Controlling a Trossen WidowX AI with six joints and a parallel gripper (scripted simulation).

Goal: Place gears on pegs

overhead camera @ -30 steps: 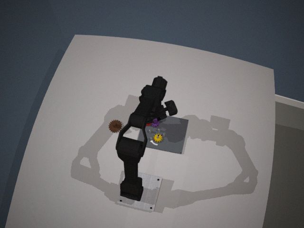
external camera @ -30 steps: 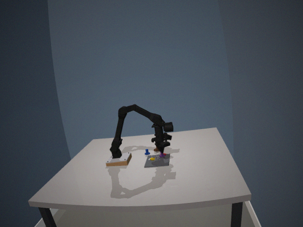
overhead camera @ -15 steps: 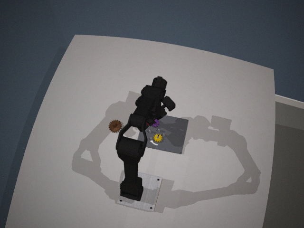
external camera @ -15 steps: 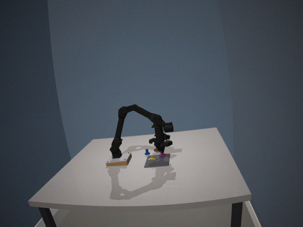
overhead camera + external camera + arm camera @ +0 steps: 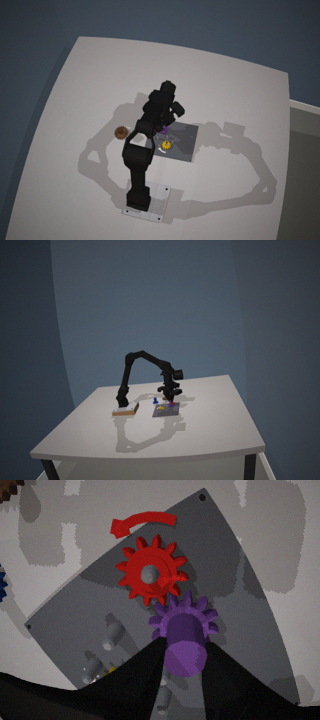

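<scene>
My gripper tip is now 1 cm above the purple gear. Also, from my gripper tip: red arrow 6 cm to the left, 3 cm below, 1 cm ahead; then yellow gear 6 cm behind, 3 cm to the right, 2 cm below; then red gear 4 cm to the left, 2 cm below.
</scene>
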